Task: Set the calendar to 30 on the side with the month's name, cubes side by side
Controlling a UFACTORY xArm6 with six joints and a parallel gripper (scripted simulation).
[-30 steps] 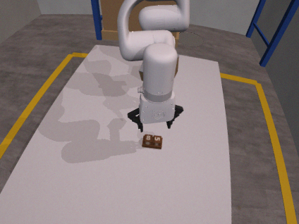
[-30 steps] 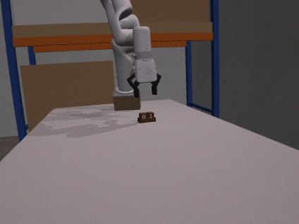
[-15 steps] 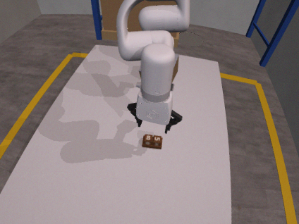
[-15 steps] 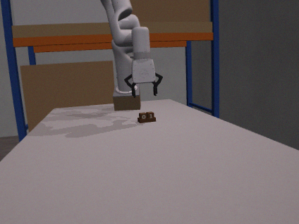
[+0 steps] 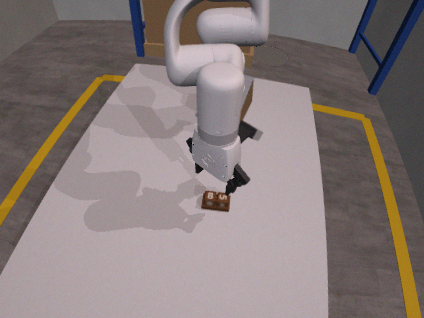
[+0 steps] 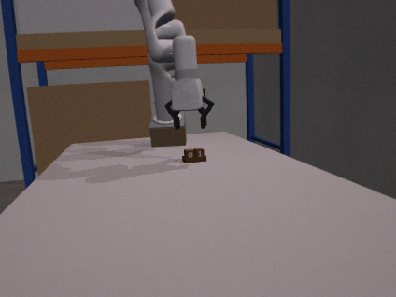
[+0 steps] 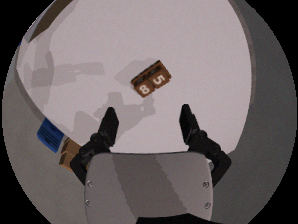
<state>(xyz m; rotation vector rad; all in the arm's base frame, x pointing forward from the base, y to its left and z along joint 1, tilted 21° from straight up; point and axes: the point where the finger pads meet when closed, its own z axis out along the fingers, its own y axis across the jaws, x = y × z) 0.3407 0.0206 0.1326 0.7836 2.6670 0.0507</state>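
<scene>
Now: hand 10 cm above the brown digit cube and 2 cm to the right of it. Round my hand: brown calendar tray (11 cm below, 1 cm to the left).
</scene>
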